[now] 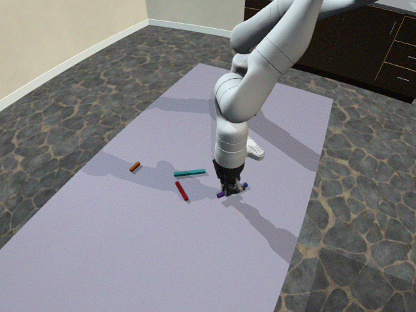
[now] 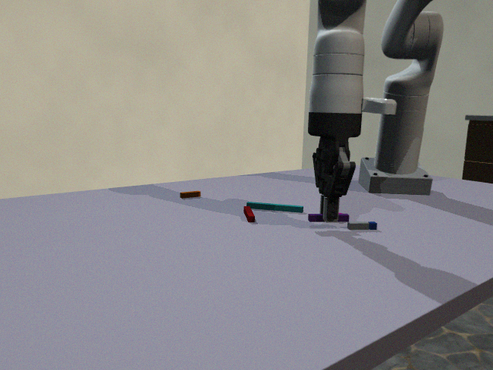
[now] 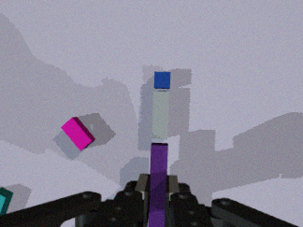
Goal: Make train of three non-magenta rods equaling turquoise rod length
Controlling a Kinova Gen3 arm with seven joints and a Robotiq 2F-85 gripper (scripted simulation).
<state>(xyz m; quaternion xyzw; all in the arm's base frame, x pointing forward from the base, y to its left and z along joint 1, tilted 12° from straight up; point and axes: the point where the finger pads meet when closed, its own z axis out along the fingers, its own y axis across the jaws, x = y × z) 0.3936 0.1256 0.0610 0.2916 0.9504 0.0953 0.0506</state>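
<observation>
Now: the purple rod 10 mm below my hand. The rest, counted from my hand: blue rod 60 mm behind, 40 mm to the left, 30 mm below; then grey rod 40 mm behind, 30 mm to the left, 30 mm below; then magenta rod 60 mm behind, 30 mm to the right, 30 mm below.
</observation>
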